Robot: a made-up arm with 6 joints. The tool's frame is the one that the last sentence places.
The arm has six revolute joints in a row. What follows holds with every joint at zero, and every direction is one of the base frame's. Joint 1 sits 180.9 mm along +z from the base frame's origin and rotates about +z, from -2.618 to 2.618 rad. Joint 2 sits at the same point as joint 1 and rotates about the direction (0.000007, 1, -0.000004), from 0 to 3.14 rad. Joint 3 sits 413.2 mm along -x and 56.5 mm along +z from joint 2 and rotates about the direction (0.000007, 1, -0.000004), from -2.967 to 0 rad. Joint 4 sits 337.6 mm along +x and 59.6 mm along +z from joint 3 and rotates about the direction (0.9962, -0.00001, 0.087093), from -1.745 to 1.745 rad. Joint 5 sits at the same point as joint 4 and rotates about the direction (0.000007, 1, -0.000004), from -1.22 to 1.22 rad. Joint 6 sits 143.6 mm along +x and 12.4 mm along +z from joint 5 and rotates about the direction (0.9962, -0.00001, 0.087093), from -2.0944 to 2.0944 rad. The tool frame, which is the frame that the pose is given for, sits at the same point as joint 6; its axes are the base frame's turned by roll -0.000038, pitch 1.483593 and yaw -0.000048 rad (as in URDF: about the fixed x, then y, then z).
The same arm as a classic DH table. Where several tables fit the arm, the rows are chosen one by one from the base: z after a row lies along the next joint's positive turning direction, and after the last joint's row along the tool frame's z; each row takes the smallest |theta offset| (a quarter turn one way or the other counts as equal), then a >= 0, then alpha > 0; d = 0 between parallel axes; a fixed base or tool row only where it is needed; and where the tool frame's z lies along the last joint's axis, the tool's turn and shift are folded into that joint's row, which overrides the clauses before.
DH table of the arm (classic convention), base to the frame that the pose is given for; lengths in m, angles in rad. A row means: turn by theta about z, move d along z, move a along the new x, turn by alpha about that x. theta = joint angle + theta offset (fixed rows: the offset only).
joint 1: d 0.1809; theta0 0; a 0; alpha -1.5708
joint 2: d 0; theta0 0.1359; a -0.417; alpha 0
joint 3: d 0; theta0 1.3477; a -0.03; alpha 1.5708
joint 4: d 0.3415; theta0 0; a 0; alpha -1.5708
joint 5: d 0; theta0 0; a 0.0002; alpha 1.5708
joint 6: d 0.1441; theta0 0; a 0; alpha 0
Joint limits (rad, base to tool): -2.618..2.618 0..3.14 -2.967..0 -1.745..1.745 -1.22..1.22 -2.0944..2.0944

